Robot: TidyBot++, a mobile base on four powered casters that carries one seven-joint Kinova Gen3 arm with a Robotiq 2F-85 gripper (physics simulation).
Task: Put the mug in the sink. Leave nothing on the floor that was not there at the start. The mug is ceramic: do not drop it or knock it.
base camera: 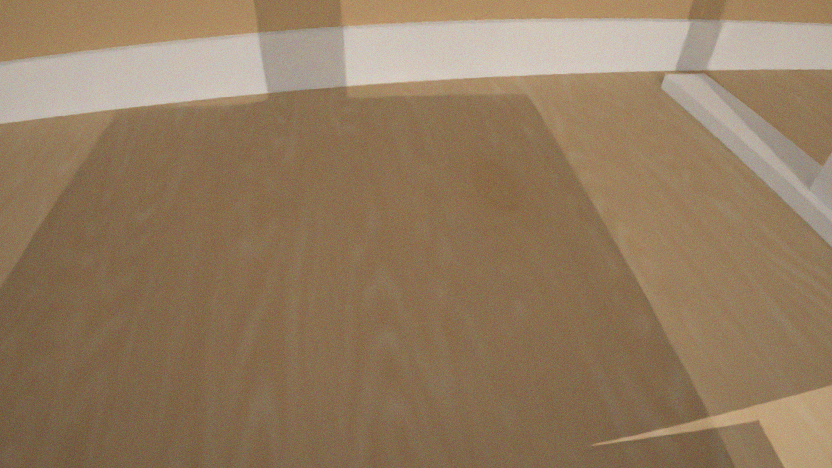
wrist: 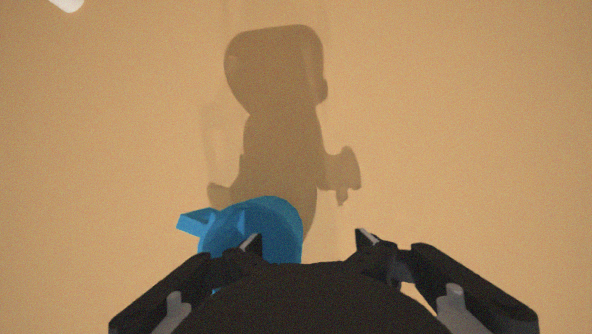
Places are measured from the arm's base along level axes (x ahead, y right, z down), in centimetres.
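Where they show: gripper, between the fingertips: [wrist: 308, 241].
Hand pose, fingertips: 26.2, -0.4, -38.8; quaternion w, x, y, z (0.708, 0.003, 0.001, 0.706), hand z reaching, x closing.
Observation:
After its pixels a point has its place, as x, y, z.
The blue mug [wrist: 277, 227] @[26.1, -4.3, -33.1] stands upright on the tan surface in the wrist view, low and left of the middle. Its handle points to the left. My gripper [wrist: 308, 241] @[26.2, -0.4, -38.8] is open, with nothing between its fingers. The left fingertip overlaps the mug's opening in this view, and the right fingertip is out to the mug's right. Whether the left finger touches the mug or is above it, I cannot tell. The gripper's body hides the mug's lower part. The sink does not show in either view.
A white object [wrist: 69, 4] @[64.8, -39.2, -33.3] is cut off at the top left of the wrist view. The arm's shadow falls across the tan surface [wrist: 475, 125] @[37.5, 22.6, -32.3]. In the base view a white baseboard [base camera: 465, 49] @[85.4, 14.6, 34.8] runs along the wall, and a white bar [base camera: 750, 139] lies on the floor at the right.

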